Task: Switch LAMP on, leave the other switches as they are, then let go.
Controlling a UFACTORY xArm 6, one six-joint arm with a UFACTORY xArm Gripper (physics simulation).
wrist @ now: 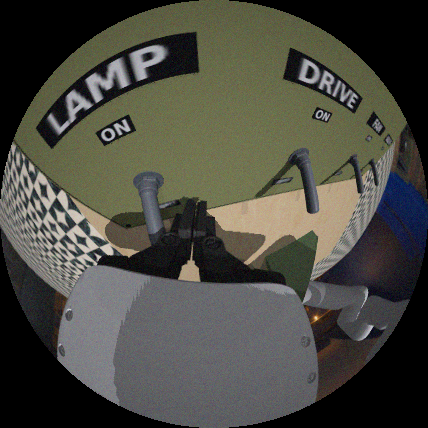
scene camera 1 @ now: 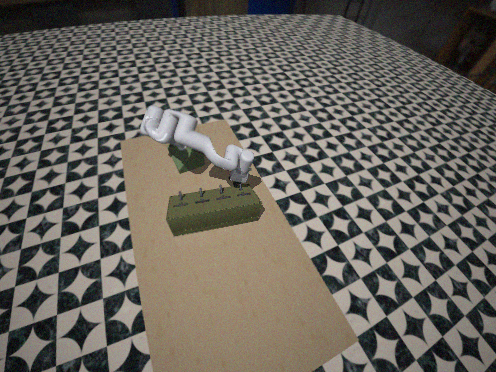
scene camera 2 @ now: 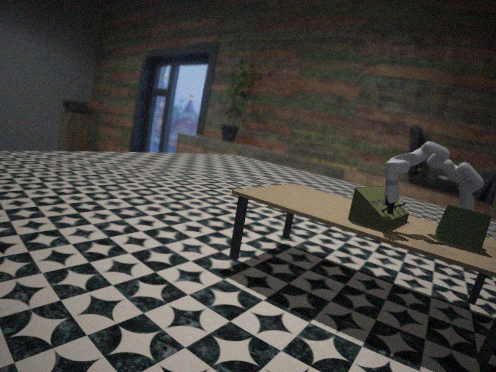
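Seen in the pictures: gripper, fingertip midpoint: (wrist: 195, 214) (scene camera 1: 235, 185) (scene camera 2: 390, 213); arm's base, link origin: (wrist: 300, 290) (scene camera 2: 465, 220).
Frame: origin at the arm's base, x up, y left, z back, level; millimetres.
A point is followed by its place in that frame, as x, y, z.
Observation:
The olive switch box (scene camera 1: 215, 218) @(-19, -102, -636) (scene camera 2: 372, 212) @(-55, 187, -586) (wrist: 225, 125) @(-28, 74, -537) stands on the table and carries a row of grey toggle levers. The LAMP lever (wrist: 150, 207) @(-24, 134, -520) is at the left in the wrist view, under the LAMP label (wrist: 120, 85) and the ON mark (wrist: 116, 130) @(-20, 119, -566). It tilts away from ON, toward the OFF side, like the DRIVE lever (wrist: 310, 187) @(-20, 29, -474). My gripper (wrist: 195, 214) @(-48, 123, -481) (scene camera 2: 390, 210) @(-48, 123, -481) is shut with nothing between its fingers. Its fingertips are just right of the LAMP lever in the wrist view, low by the panel's lower edge. Its fingers partly hide the lever's tip; contact cannot be told.
Two further levers (wrist: 356, 175) @(-26, -82, -434) (wrist: 375, 172) @(-23, -197, -396) stand beyond DRIVE, by the FAN label (wrist: 376, 124). A dark green block (scene camera 1: 183, 161) @(-58, -65, -118) (scene camera 2: 462, 227) @(-32, 82, -31) (wrist: 295, 265) @(-64, 4, -145) stands near the arm's base. The wooden table (scene camera 1: 225, 290) @(-140, -233, -956) (scene camera 2: 290, 195) @(-140, -138, -1183) carries the box.

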